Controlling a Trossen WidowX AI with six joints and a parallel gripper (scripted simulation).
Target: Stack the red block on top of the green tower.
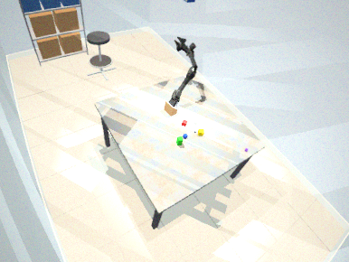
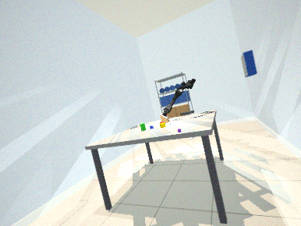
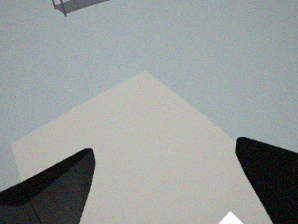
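My gripper tip is now 66 cm short of the red block, 51 cm above it and 35 cm to the left of it. Round my gripper tip: blue block 78 cm ahead, 52 cm below, 45 cm to the right; yellow block 84 cm ahead, 51 cm below, 29 cm to the right; small purple block 126 cm ahead, 52 cm below, 5 cm to the right.
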